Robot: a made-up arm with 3 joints. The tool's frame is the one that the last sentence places.
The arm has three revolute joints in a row. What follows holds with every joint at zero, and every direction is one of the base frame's.
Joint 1 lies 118 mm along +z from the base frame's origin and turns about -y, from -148.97 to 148.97 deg.
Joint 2 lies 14 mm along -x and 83 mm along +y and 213 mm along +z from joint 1 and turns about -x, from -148.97 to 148.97 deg.
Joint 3 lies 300 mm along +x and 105 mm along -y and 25 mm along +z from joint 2 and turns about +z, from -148.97 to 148.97 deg.
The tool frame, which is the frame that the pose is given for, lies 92 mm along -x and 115 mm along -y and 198 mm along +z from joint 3; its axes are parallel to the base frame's.
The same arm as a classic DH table. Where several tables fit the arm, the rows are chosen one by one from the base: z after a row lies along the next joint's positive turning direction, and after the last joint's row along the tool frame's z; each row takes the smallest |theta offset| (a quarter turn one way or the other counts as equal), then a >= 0, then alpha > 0; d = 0 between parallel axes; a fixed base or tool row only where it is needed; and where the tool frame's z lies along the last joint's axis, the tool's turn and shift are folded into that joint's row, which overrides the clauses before.
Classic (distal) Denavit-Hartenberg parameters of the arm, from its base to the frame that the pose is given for. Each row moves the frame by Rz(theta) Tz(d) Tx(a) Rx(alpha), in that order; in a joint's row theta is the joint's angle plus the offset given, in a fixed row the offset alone. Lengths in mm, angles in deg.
base (fixed): theta offset 0  d 118  a 0  alpha 90
joint 1: theta offset 90  d -83  a 213  alpha -90
joint 2: theta offset -90  d -286  a 105  alpha -90
joint 3: theta offset -38.66  d 0  a 147.3  alpha 0
tool (fixed): theta offset 128.66  d 223  a 0  alpha 0
Joint limits (deg, base to tool): -148.97..148.97 -148.97..148.97 -148.97..148.97

